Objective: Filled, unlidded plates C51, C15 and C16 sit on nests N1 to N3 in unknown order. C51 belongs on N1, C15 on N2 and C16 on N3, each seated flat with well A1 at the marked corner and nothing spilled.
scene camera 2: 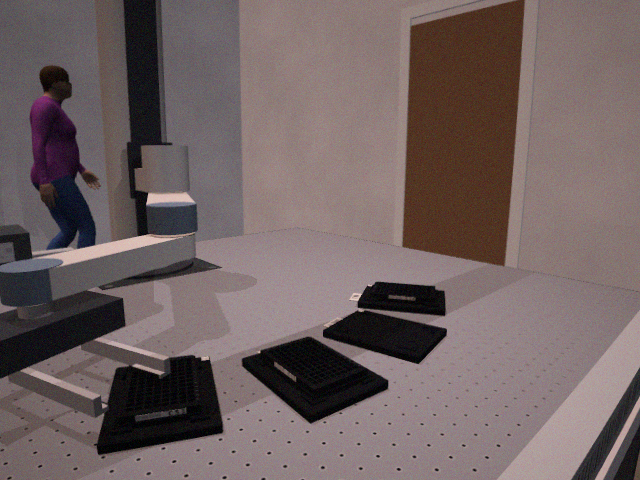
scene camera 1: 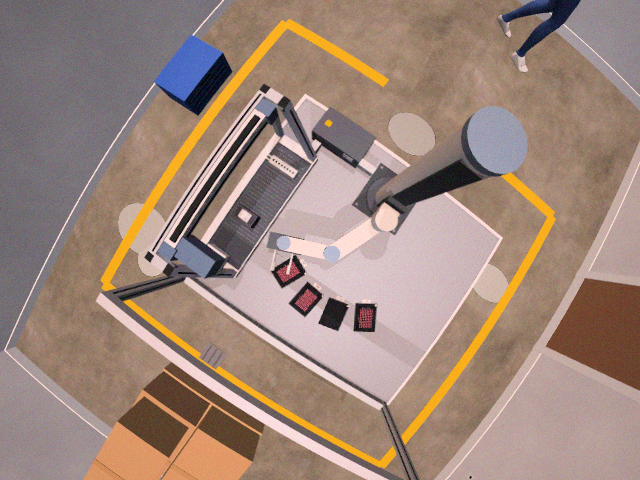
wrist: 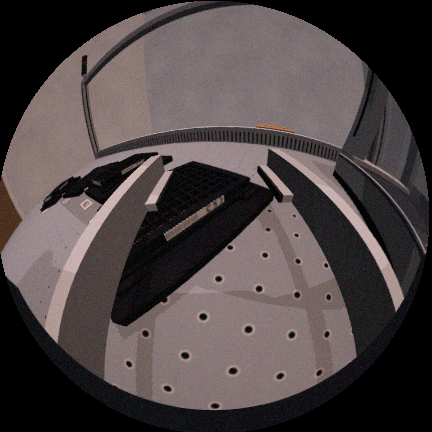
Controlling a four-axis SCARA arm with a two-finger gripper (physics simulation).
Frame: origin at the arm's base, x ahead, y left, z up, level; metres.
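Seen in the pictures: gripper, fingertip midpoint: (scene camera 2: pixel 135 385) (scene camera 1: pixel 279 272) (wrist: pixel 215 159).
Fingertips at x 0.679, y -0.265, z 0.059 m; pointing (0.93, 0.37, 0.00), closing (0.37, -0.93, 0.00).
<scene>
Offsets run from my fingertips to a thing's top centre. "spot": to the spot under its first point. Level surfaces: height alone.
A black plate with red wells {dx -0.023, dy +0.037, dz -0.020 m} (scene camera 1: pixel 296 270) (scene camera 2: pixel 180 384) (wrist: pixel 200 181) sits on the nest {dx -0.023, dy +0.037, dz -0.028 m} (scene camera 2: pixel 160 437) (wrist: pixel 145 292) nearest the deck; its label is too blurred to read surely. My gripper (scene camera 1: pixel 280 270) (scene camera 2: pixel 131 386) (wrist: pixel 215 159) is shut with nothing between its fingers, which stand apart. One finger hangs over this plate, the other beside its nest. A second filled plate {dx +0.051, dy +0.207, dz -0.020 m} (scene camera 1: pixel 306 299) (scene camera 2: pixel 316 363) sits on the neighbouring nest. A third {dx -0.049, dy +0.544, dz -0.020 m} (scene camera 1: pixel 366 317) (scene camera 2: pixel 405 290) sits on the far nest. All three look flat. Nest numbers and A1 marks are unreadable.
A bare black nest {dx +0.034, dy +0.383, dz -0.030 m} (scene camera 1: pixel 333 314) (scene camera 2: pixel 385 333) stands between the second and third plates. A slotted dark deck {dz +0.003 m} (scene camera 1: pixel 258 193) under a gantry frame lies beside the arm. A dark grey box {spot: dx -0.792, dy -0.137, dz +0.069 m} (scene camera 1: pixel 343 134) stands near the column. A low rail (scene camera 1: pixel 289 348) runs along the table edge.
</scene>
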